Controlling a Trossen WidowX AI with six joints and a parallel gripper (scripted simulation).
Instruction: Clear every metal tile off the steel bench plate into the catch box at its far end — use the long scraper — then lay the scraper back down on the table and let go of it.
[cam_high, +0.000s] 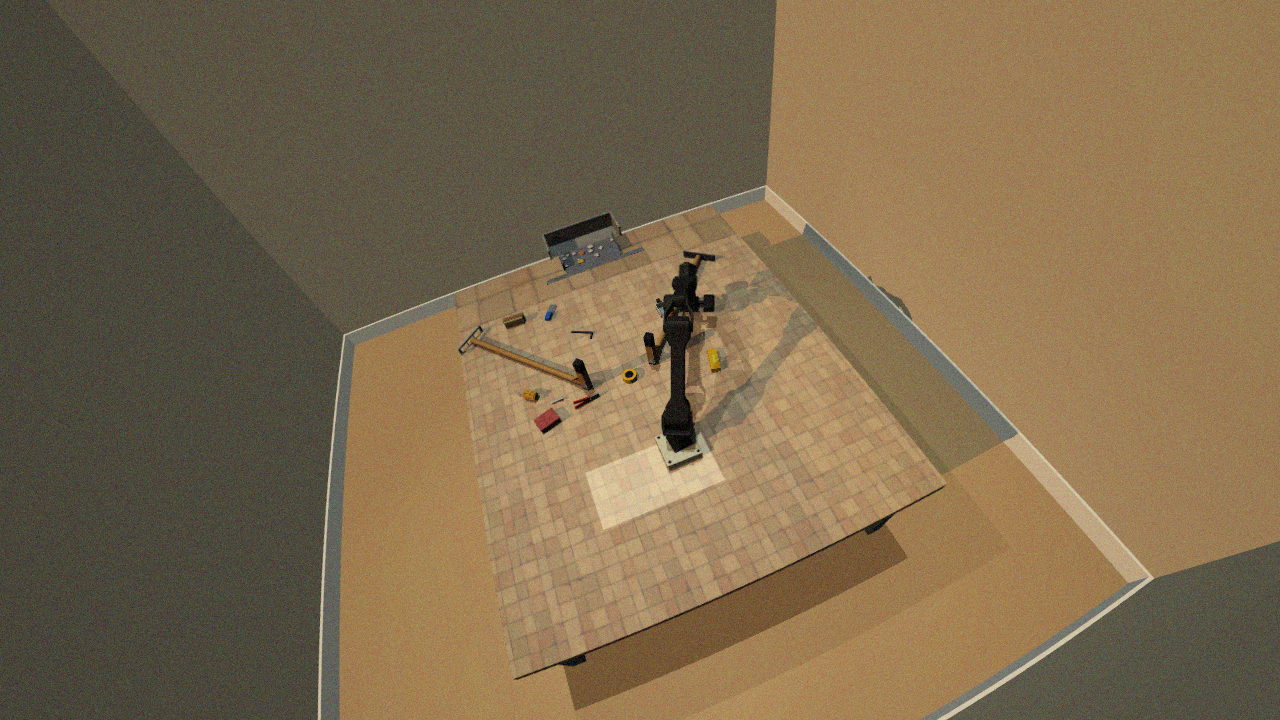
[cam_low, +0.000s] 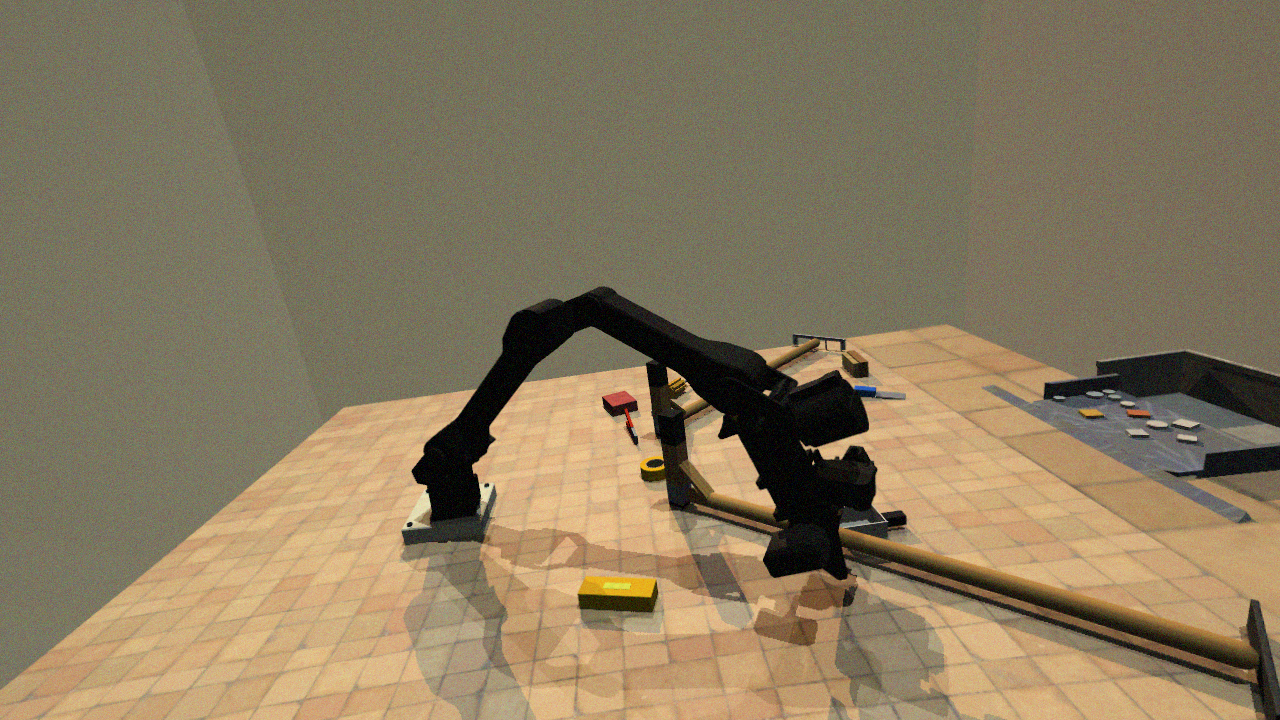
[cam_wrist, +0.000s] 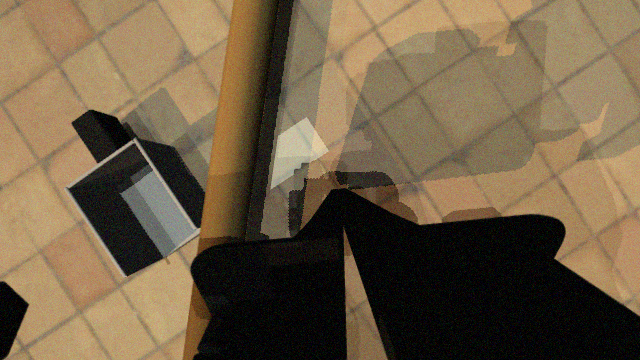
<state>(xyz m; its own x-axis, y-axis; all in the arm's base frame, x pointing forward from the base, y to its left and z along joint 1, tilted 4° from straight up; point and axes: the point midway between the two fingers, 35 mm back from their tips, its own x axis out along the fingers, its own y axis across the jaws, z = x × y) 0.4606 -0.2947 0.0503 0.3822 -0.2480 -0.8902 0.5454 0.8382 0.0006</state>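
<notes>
Now: gripper tip 8 cm short of the small grey box and 8 cm to the right of it. The rest, counted from my gripper tip: yellow tape roll: 16 cm behind, 33 cm to the left; yellow block: 25 cm behind, 6 cm to the left, 1 cm above; hex key: 12 cm ahead, 40 cm to the left, 1 cm below.
</notes>
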